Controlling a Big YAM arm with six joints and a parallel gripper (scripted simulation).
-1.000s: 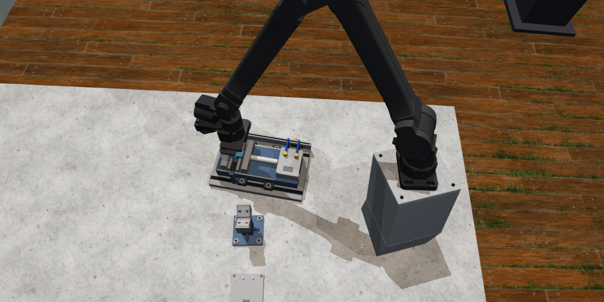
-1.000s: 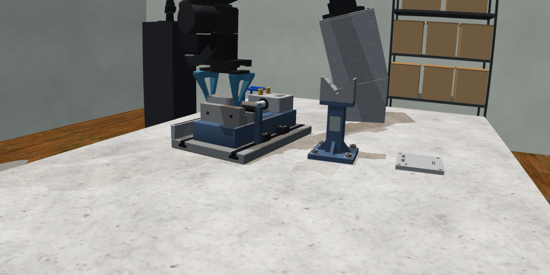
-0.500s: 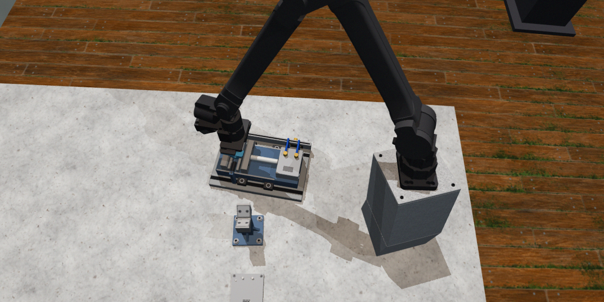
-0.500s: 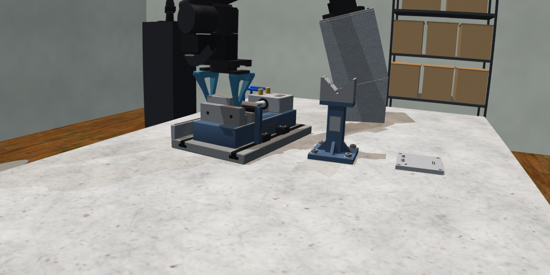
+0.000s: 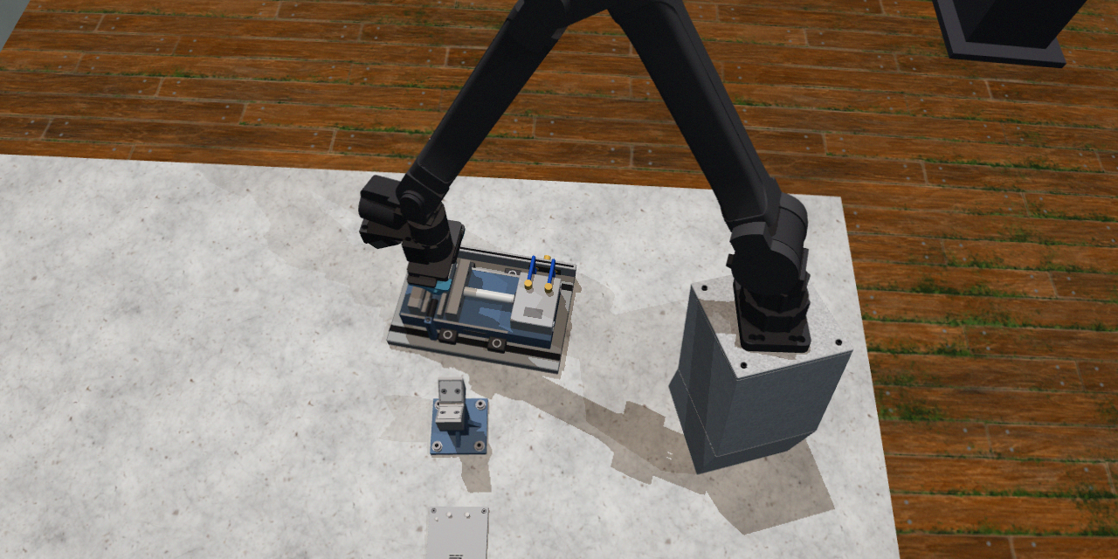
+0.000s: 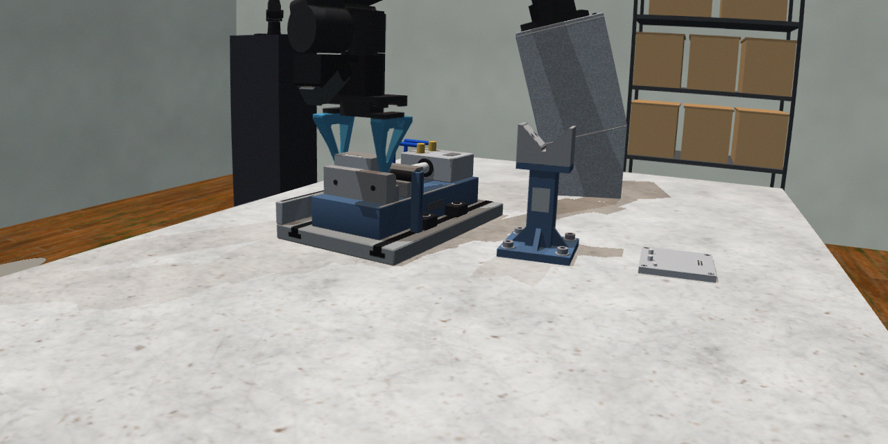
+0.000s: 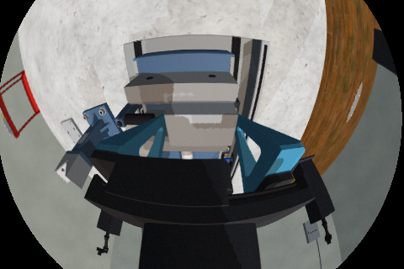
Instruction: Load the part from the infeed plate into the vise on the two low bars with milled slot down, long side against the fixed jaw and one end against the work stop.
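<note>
Right now my hand is 10 mm above the grey part. Round my hand: work stop (10 mm ahead, 60 mm to the left, 10 mm below); then moving jaw (30 mm behind, 20 mm to the left, 20 mm below); then fixed jaw (30 mm ahead, 20 mm to the left, 20 mm below).
</note>
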